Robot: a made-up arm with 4 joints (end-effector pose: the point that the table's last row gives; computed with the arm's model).
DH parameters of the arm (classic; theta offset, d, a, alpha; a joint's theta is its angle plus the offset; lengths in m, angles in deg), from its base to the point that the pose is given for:
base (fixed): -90 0.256 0.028 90
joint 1: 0 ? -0.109 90
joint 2: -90 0.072 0.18 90
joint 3: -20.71 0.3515 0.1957 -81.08
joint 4: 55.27 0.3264 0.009 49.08
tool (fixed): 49.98 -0.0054 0 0
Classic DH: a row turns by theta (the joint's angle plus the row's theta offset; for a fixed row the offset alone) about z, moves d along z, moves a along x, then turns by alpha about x.
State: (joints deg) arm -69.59 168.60 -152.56 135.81
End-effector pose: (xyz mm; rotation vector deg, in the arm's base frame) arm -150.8 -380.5 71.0 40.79 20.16 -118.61
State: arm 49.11 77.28 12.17 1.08
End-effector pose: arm 274.4 -441.9 184.7 -19.86 95.32 -95.42
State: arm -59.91 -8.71 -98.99 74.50
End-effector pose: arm 99.7 36.1 862.6 78.11 22.43 12.22
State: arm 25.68 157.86 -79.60 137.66
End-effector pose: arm -472.8 -352.4 600.3 67.55 -86.83 -74.67
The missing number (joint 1, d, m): 0.201
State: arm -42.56 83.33 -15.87 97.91
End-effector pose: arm 257.8 -146.3 -147.8 -138.46 -99.07 52.80
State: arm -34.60 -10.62 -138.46 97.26
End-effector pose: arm -157.2 238.4 794.8 68.04 -14.36 25.78
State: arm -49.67 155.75 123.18 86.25
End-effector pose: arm 119.8 -6.4 -4.1 -71.78 -5.56 -72.74
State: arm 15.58 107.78 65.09 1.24
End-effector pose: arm 142.6 -245.0 -139.2 56.13 130.14 -15.82
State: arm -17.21 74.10 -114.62 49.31
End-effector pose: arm 252.0 -154.6 519.2 16.64 9.70 -97.71
